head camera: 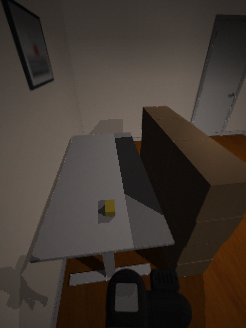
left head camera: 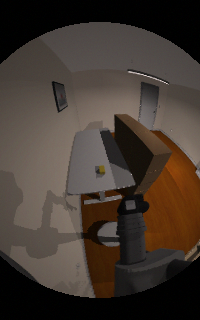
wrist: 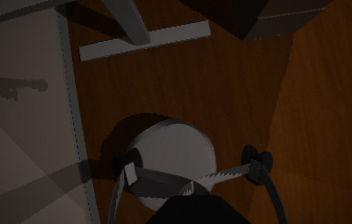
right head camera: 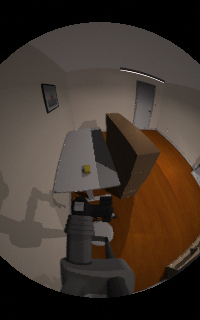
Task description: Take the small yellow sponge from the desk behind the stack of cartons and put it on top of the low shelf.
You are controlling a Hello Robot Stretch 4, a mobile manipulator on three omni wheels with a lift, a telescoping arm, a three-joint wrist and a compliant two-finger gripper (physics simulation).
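Seen in the pictures: gripper, fingertip midpoint: (wrist: 191, 159); robot's base at its link origin: (left head camera: 111, 233) (wrist: 172, 160) (right head camera: 99, 232).
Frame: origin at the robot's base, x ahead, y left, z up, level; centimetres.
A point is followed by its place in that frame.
Note:
The small yellow sponge (head camera: 110, 208) @[x 72.7, y 10.0, z 73.8 cm] (left head camera: 101, 169) @[x 73.0, y 10.5, z 73.8 cm] (right head camera: 87, 169) @[x 72.0, y 9.4, z 73.8 cm] lies on the near half of the white desk (head camera: 82, 172) @[x 115.5, y 38.7, z 69.3 cm] (left head camera: 85, 152) @[x 111.5, y 34.9, z 69.2 cm] (right head camera: 75, 152) @[x 109.6, y 32.4, z 69.2 cm], left of the long stack of brown cartons (head camera: 192, 142) @[x 102.2, y -44.6, z 105.3 cm] (left head camera: 142, 142) @[x 81.3, y -35.1, z 104.1 cm] (right head camera: 132, 145) @[x 73.4, y -37.7, z 105.2 cm]. The cartons stand along the desk's right side and rise above its top. My gripper (wrist: 191, 159) @[x 17.6, y -8.7, z 84.0 cm] is open and empty, with its fingers wide apart above the floor, short of the desk's near edge. In the head view its fingertips are hidden. Part of a low wooden shelf (right head camera: 181, 261) shows at the lower right of the right head view.
A round white object (left head camera: 108, 233) @[x 0.8, y 4.4, z 18.7 cm] (right head camera: 103, 233) @[x -0.9, y -6.7, z 18.7 cm] (wrist: 175, 150) @[x 8.0, y -2.8, z 18.7 cm] is on the floor below the gripper. The desk's foot bar (head camera: 82, 279) (wrist: 177, 36) lies ahead. A wall with a framed picture (head camera: 37, 50) @[x 147.7, y 65.1, z 158.2 cm] runs along the left. A grey door (head camera: 220, 75) @[x 342.5, y -179.3, z 123.9 cm] is at the back right.

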